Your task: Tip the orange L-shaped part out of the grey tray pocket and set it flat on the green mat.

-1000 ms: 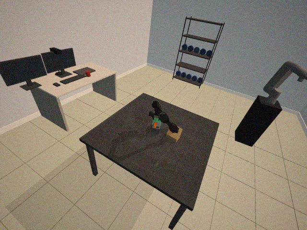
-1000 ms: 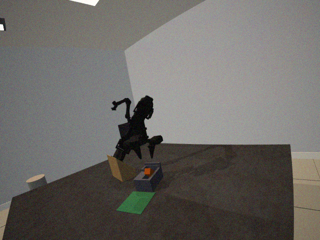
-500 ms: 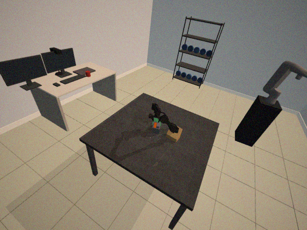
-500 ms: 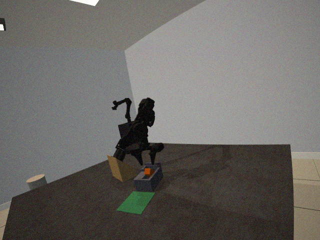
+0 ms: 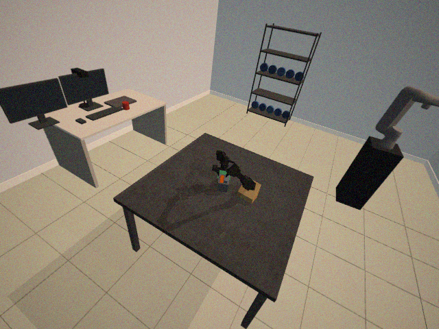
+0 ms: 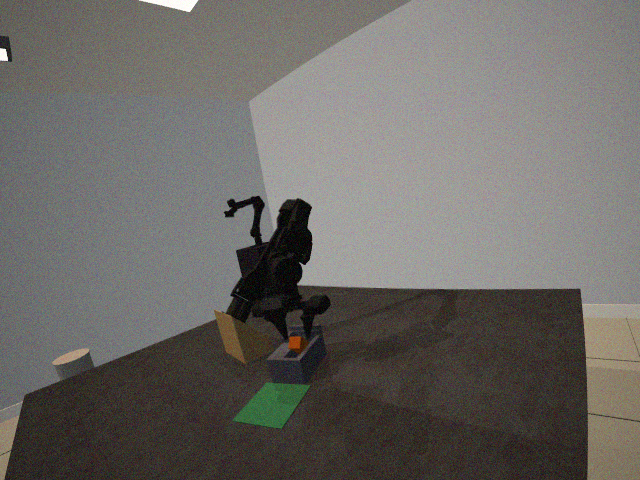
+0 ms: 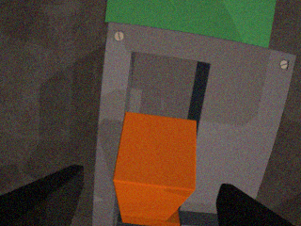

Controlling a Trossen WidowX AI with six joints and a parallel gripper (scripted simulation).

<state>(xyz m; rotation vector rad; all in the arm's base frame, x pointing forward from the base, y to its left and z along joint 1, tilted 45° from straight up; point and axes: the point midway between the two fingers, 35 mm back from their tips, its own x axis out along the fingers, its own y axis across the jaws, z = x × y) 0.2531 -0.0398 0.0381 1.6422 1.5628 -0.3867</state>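
Right now my gripper tip is 3 cm past the orange L-shaped part, 3 cm to the right of it and 5 cm above it. Round my gripper tip: green mat: 3 cm ahead, 14 cm to the right, 10 cm below.
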